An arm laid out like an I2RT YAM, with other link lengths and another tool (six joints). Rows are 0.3 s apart.
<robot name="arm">
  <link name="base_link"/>
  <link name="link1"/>
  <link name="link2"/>
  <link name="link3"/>
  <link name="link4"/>
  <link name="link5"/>
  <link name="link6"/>
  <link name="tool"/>
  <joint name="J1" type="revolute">
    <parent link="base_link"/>
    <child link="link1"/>
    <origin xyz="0 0 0.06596" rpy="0 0 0"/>
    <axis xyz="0 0 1"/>
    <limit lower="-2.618" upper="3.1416"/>
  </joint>
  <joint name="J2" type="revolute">
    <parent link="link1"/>
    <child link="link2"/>
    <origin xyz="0.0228 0.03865 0.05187" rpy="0 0 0"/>
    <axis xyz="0 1 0"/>
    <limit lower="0" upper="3.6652"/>
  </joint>
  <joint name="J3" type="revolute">
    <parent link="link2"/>
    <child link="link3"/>
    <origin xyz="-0.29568 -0.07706 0" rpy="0 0 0"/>
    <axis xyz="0 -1 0"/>
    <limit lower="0" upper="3.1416"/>
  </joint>
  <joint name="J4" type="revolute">
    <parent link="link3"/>
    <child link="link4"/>
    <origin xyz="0.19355 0.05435 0.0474" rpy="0 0 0"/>
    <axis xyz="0 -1 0"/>
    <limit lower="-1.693" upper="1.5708"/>
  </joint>
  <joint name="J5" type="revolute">
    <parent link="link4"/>
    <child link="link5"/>
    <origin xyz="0.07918 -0.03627 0.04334" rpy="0 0 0"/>
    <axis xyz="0 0 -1"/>
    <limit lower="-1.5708" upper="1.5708"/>
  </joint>
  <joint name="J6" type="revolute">
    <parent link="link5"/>
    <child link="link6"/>
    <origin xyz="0.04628 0 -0.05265" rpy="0 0 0"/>
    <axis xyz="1 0 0"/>
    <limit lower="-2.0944" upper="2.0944"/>
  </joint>
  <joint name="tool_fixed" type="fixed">
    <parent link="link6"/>
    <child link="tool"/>
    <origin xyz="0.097 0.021 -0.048" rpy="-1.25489 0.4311 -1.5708"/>
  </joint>
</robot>
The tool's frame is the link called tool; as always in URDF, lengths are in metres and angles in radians.
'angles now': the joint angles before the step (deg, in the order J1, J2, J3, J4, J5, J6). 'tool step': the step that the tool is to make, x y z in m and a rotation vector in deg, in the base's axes. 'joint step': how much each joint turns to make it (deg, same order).
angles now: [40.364, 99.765, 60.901, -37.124, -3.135, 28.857]
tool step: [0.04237, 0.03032, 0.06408, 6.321, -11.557, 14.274]
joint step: [-0.188, -0.390, 17.391, -5.914, -2.452, -14.507]
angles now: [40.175, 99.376, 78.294, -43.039, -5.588, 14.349]
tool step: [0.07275, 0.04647, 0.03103, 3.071, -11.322, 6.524]
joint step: [-0.484, 10.043, 20.267, -0.337, 0.630, -8.558]
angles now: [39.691, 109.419, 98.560, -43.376, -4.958, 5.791]
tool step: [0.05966, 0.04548, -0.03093, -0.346, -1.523, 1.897]
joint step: [-0.208, 16.105, 18.073, -1.231, -0.242, -2.439]
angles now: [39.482, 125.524, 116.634, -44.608, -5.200, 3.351]
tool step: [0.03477, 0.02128, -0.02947, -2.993, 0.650, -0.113]
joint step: [-0.106, 13.893, 20.701, -9.296, 1.554, -1.094]
